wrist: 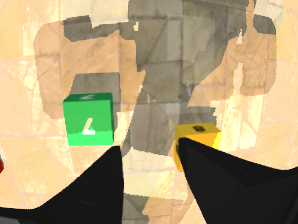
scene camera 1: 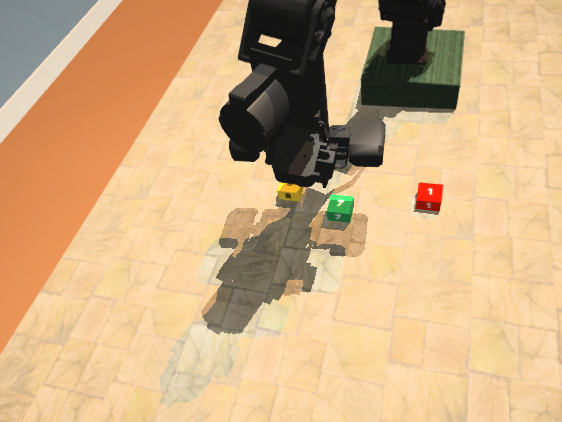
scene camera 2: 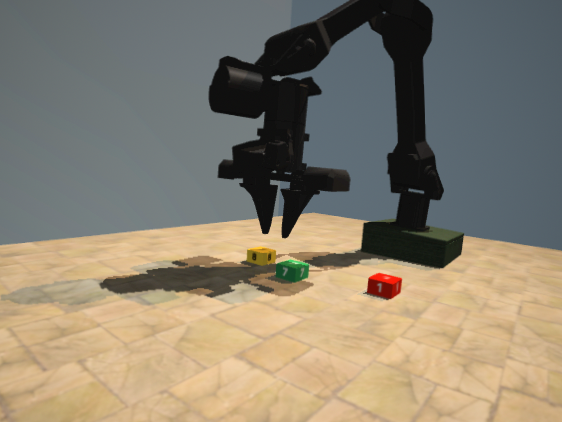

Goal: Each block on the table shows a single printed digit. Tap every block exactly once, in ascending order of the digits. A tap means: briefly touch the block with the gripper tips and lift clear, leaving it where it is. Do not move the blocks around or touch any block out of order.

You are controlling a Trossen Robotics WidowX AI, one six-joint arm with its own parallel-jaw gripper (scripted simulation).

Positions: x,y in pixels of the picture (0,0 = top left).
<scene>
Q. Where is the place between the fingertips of the gripper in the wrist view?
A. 149,149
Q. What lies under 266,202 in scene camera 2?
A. The gripper.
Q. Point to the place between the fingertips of the gripper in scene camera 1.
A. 312,184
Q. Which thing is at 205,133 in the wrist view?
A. A yellow block.
</scene>
